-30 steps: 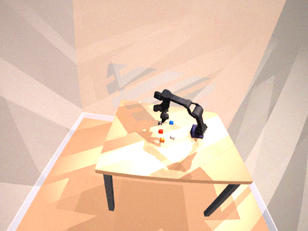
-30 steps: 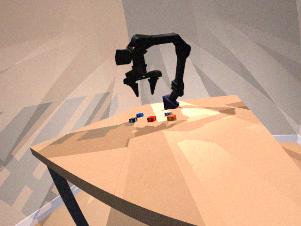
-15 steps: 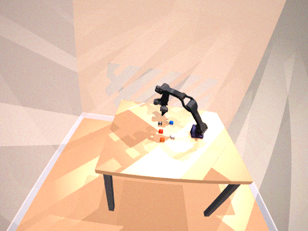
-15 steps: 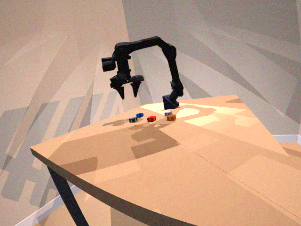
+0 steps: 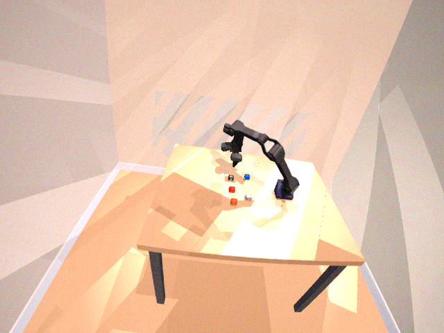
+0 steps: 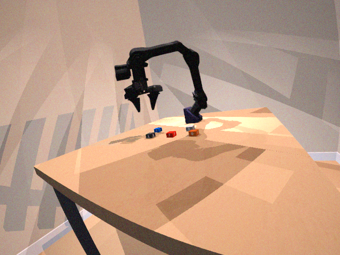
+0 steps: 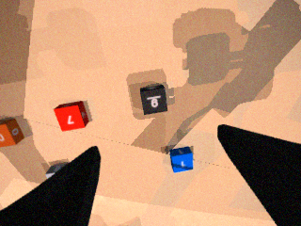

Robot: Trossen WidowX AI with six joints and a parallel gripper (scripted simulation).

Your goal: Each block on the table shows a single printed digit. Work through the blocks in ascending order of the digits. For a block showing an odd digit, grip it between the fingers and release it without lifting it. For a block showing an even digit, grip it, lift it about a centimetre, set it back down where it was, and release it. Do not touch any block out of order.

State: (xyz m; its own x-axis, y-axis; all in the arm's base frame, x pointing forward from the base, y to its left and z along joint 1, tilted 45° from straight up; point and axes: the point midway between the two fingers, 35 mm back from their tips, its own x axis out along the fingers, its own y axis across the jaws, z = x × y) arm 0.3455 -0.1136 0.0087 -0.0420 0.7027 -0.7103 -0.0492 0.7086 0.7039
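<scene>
The orange block lies 30 mm behind my gripper tip, 210 mm to the left of it and 120 mm below it. Round my gripper tip: red block 20 mm behind, 100 mm to the left, 120 mm below; then blue block 110 mm behind, 40 mm to the right, 120 mm below; then dark block 10 mm behind, 10 mm to the right, 120 mm below.
</scene>
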